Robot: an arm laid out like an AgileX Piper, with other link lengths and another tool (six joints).
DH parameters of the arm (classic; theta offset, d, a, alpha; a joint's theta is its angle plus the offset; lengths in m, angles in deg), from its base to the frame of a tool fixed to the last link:
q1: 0 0.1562 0 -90
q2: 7.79 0 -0.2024 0
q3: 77.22 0 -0.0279 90
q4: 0 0.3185 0 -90
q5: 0 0 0 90
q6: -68 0.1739 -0.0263 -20
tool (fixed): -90 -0.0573 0 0
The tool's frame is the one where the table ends.
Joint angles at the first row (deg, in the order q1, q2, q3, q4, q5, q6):
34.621 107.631 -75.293 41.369 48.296 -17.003
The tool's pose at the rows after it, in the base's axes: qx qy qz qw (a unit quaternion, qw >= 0); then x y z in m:
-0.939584 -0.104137 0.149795 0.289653 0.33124 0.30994 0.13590
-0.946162 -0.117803 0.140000 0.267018 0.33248 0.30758 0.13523
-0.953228 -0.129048 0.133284 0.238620 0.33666 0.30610 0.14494
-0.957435 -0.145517 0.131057 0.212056 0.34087 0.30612 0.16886
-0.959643 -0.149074 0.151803 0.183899 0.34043 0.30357 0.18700
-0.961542 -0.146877 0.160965 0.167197 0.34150 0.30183 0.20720
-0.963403 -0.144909 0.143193 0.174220 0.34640 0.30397 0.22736
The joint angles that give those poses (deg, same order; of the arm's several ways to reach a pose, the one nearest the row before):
34.621 107.632 -75.294 39.750 48.296 -17.004
34.621 107.631 -75.765 36.278 48.438 -16.757
34.621 107.509 -78.262 31.044 50.851 -14.303
34.621 107.044 -82.830 26.136 56.211 -11.888
34.621 107.053 -87.109 22.502 63.426 -8.977
34.621 107.052 -91.275 20.208 68.938 -6.526
34.622 106.936 -94.453 19.686 69.823 -5.336

